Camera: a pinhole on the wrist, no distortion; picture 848 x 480 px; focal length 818.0 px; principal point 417.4 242.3 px. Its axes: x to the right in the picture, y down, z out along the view. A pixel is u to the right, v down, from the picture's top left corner.
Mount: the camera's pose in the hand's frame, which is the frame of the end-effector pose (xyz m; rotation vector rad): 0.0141 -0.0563 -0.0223 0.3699 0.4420 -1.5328
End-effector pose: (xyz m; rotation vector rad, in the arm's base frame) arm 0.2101 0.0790 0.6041 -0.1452 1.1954 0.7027
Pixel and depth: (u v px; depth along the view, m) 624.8 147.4 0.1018
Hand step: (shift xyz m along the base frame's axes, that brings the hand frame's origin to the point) 0.1179 -0.0736 -0.0178
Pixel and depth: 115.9 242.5 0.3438
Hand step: 0.3433 0.0775 0.0736
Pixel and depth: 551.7 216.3 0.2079
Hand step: 0.2240 -0.0759 -0.0078
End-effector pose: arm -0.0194 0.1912 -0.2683 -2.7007 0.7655 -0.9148
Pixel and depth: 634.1 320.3 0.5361
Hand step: 0.4680 0.3361 -0.1015
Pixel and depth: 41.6 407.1 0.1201
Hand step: 0.1238 0.0353 -0.0406
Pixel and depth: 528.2 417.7 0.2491
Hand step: 0.2453 0.1379 -0.0294
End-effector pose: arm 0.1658 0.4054 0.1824 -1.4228 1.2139 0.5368
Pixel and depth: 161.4 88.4 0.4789
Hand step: 0.2688 0.4240 -0.0051
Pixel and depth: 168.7 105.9 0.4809
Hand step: 0.2758 0.4192 -0.0117
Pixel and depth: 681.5 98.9 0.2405
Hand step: 0.2530 0.1037 0.0848
